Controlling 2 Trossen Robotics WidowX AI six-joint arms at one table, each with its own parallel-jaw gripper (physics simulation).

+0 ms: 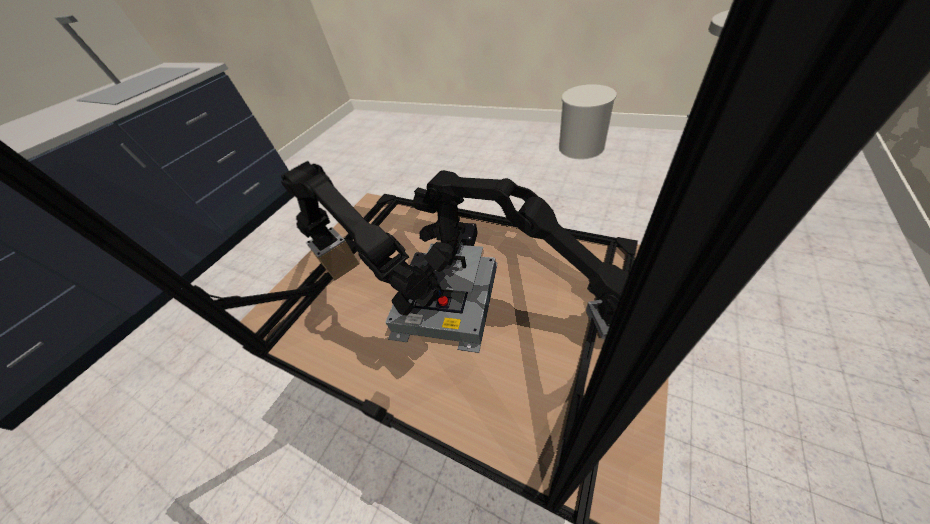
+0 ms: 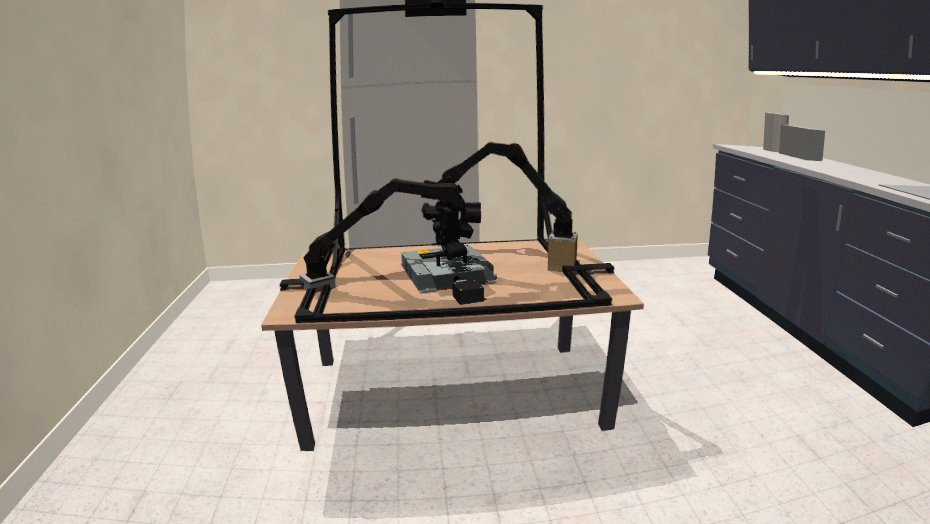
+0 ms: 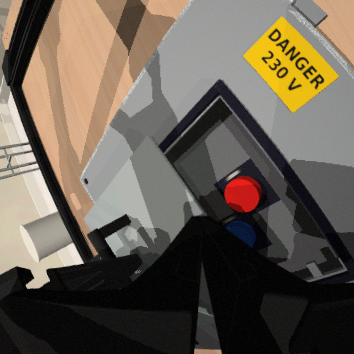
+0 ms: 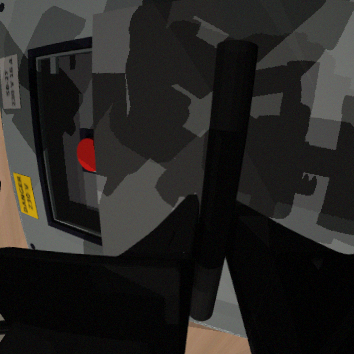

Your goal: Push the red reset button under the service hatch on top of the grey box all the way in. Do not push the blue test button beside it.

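Observation:
The grey box [image 1: 473, 322] [image 2: 423, 281] [image 3: 200, 55] lies on the table. Its hatch lid [image 3: 142, 187] [image 4: 111, 55] is slid aside from a dark-rimmed opening. In the opening the red button [image 1: 443, 301] [image 3: 243, 194] [image 4: 87, 154] stands beside the blue button [image 3: 241, 233], which is partly hidden by my left fingers. My left gripper [image 3: 199, 223] is shut and empty, its tips over the opening's edge close to the blue button; their exact height is unclear. My right gripper [image 4: 206, 203] is shut on the lid's black bar handle [image 4: 232, 115]. How far in the red button sits is unclear.
A yellow danger label [image 1: 451, 322] [image 3: 291, 64] is on the box top. A small black block [image 2: 467, 290] stands by the box. A tan block [image 1: 337, 259] [image 2: 562, 252] is at the left arm's base. Black frame bars [image 2: 416, 315] edge the table. Both arms crowd together above the box.

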